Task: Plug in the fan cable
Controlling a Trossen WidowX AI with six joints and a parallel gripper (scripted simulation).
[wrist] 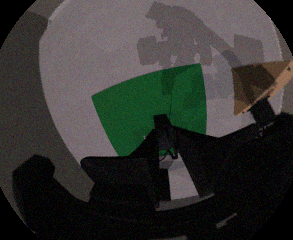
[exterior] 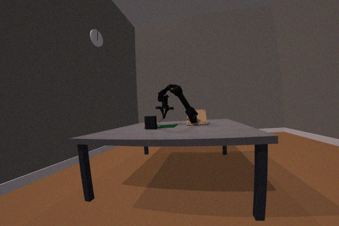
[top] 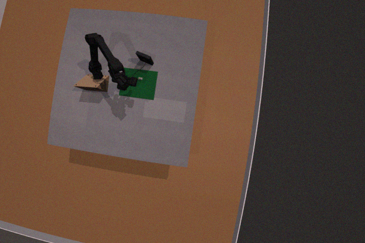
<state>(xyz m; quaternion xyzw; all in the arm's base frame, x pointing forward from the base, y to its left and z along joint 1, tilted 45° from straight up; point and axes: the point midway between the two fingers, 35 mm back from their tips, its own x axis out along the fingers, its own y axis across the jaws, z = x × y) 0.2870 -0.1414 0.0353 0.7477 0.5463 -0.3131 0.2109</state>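
Now: gripper tip 12 cm above the green board, 3 cm to the right of it and 3 cm short of it. The rest, counted from my gripper tip: fan header 11 cm below, 7 cm to the left, 5 cm ahead; then fan plug 1 cm to the left, 1 cm below; then black fan 21 cm to the left, 10 cm ahead, 5 cm below.
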